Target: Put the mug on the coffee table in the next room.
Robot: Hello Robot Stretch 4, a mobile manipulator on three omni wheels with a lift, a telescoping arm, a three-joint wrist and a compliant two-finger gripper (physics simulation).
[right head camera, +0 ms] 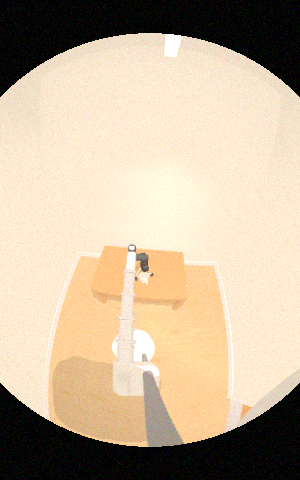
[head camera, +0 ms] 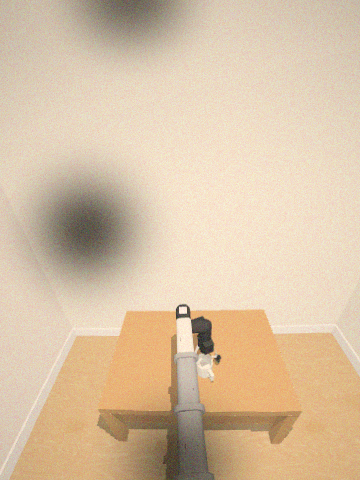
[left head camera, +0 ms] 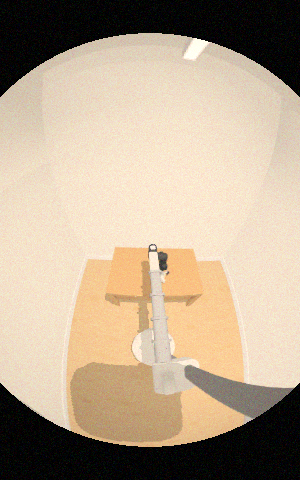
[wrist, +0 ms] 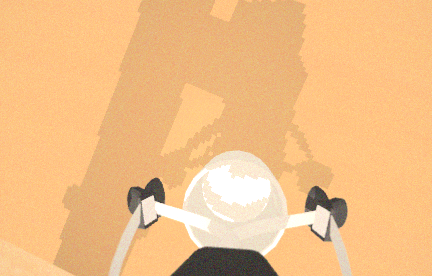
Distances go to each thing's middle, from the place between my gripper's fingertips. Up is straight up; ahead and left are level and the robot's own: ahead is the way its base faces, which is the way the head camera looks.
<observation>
The cream mug (wrist: 235, 188) is 1 cm to the right of my hand, 1 cm behind it and 1 cm above it.
</observation>
